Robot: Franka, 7 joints.
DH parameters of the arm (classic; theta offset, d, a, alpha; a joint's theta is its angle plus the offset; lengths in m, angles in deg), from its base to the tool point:
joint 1: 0 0.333 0 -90
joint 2: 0 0 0 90
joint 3: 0 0.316 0.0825 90
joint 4: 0 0 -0.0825 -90
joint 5: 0 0.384 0 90
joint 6: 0 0 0.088 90
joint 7: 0 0.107 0 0
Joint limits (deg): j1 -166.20..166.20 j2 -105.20..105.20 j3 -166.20..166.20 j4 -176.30..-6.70 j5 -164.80..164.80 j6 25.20..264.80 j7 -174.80..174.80
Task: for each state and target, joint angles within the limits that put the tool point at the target. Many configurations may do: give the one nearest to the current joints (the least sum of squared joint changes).
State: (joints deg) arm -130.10 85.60 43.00 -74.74 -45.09 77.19 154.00
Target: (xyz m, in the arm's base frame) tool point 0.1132 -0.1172 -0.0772
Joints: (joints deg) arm -126.14 97.49 32.43 -120.81 -36.72 63.73 154.00
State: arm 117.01 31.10 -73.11 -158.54 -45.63 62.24 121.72
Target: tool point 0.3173 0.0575 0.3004
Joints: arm 109.00 30.80 -76.27 -148.91 -50.14 70.05 121.72
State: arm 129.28 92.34 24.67 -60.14 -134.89 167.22 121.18
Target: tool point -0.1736 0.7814 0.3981
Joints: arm 93.02 53.76 10.86 -47.36 -136.57 173.56 121.18
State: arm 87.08 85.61 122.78 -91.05 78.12 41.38 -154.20
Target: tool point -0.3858 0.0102 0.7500
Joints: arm 109.06 66.49 116.28 -100.99 75.96 50.81 -154.20
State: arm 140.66 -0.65 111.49 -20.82 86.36 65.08 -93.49
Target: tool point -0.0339 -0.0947 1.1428
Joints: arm 140.23 8.41 113.19 -17.98 92.45 92.45 -93.49
